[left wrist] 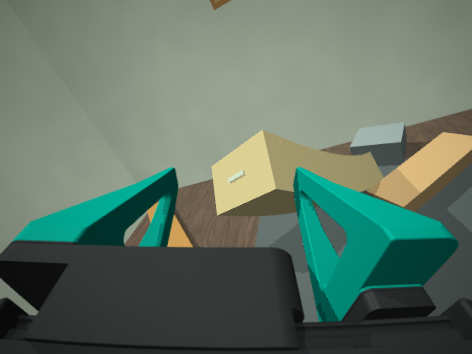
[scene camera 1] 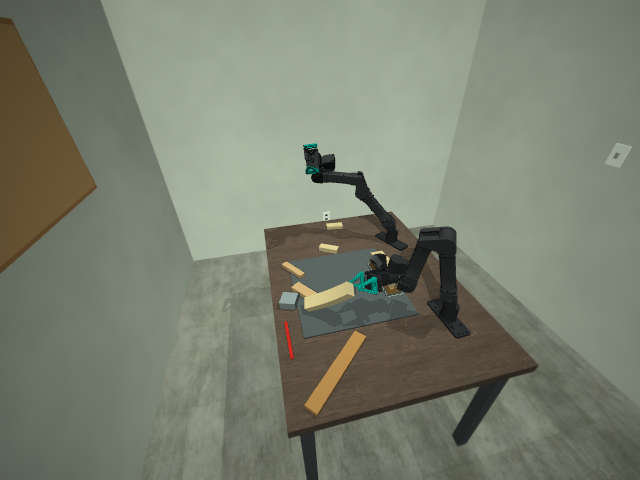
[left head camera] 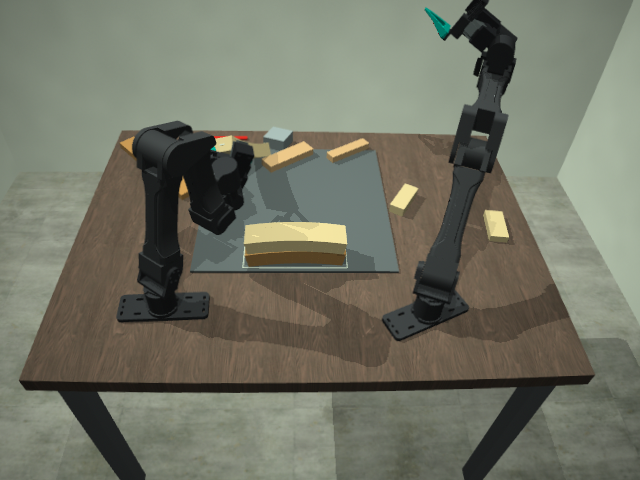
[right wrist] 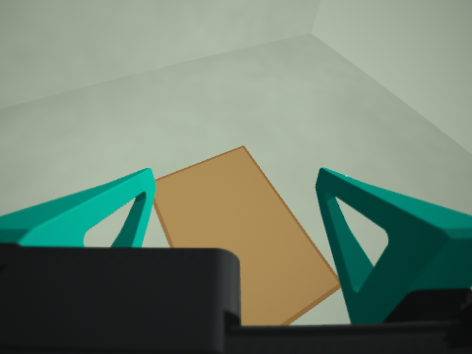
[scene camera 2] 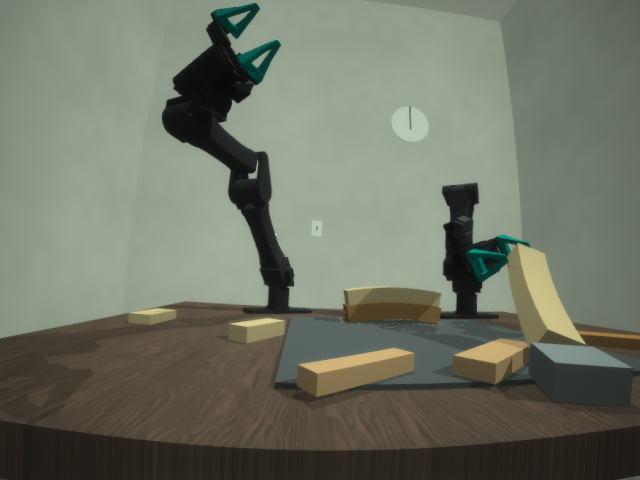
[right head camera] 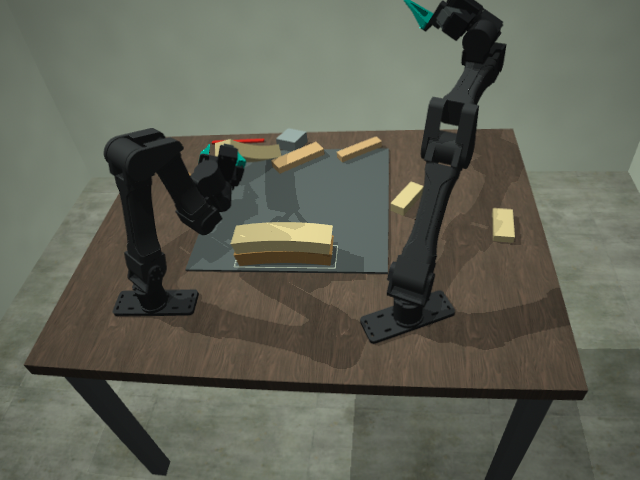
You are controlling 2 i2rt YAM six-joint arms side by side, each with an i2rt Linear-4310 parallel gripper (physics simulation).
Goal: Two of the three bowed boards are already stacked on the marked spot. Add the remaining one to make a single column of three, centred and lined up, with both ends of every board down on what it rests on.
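Places are measured from the left arm's base along level axes (x left, y back, z up), in millimetres.
Pixels of known places: left gripper, fingertip midpoint: (left wrist: 235, 176) (scene camera 1: 353, 286) (left head camera: 223, 145) (scene camera 2: 518, 251); right gripper, fingertip midpoint: (scene camera 1: 307, 156) (right wrist: 235, 177) (scene camera 2: 268, 23); left arm's base at its link origin: (scene camera 1: 447, 317) (left head camera: 164, 308) (scene camera 2: 466, 317) (right head camera: 156, 304); right arm's base at its link origin: (scene camera 1: 391, 241) (left head camera: 425, 314) (scene camera 2: 277, 312) (right head camera: 407, 317).
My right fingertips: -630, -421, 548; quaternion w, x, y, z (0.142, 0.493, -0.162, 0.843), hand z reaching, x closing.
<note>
Ahead of a thing's pixels: the offset from my right fingertips to its top centre, as dx, dy, dz. "spot": to the spot under its first point. Level surfaces: height alone.
On the marked outline @(spot: +332, +319, -542) (left head camera: 294, 267), a brown bowed board @(+331, +284, -491) (left head camera: 294, 258) (right head camera: 284, 258) (scene camera 2: 392, 313) lies under a pale bowed board @(+330, +284, -455) (left head camera: 294, 233) (right head camera: 281, 233) (scene camera 2: 392, 296), both arched upward. The remaining pale bowed board (right head camera: 258, 151) (scene camera 1: 329, 297) (scene camera 2: 540, 294) (left wrist: 325, 165) is tilted: one end is raised at the left fingertips, the other is low behind the grey block in scene camera 2. My left gripper (scene camera 1: 353, 284) (scene camera 2: 517, 250) (left wrist: 235, 176) is part open, its tips around or just short of the raised end, not gripping. My right gripper (scene camera 2: 268, 23) (right wrist: 235, 177) is open and empty, high up.
A grey block @(+354, -202, -504) (left head camera: 278, 136) (scene camera 2: 581, 372) and two tan blocks @(+328, -114, -520) (left head camera: 288, 156) @(+143, -141, -521) (left head camera: 347, 149) lie by the mat's @(dz -541) (left head camera: 336, 191) far edge. Two pale blocks @(+17, +92, -521) (left head camera: 404, 198) @(-214, +204, -528) (left head camera: 496, 225) lie at the right. A long orange plank @(+715, -94, -529) (scene camera 1: 336, 372) and a red stick @(+538, -241, -542) (scene camera 1: 288, 339) lie beyond the mat.
</note>
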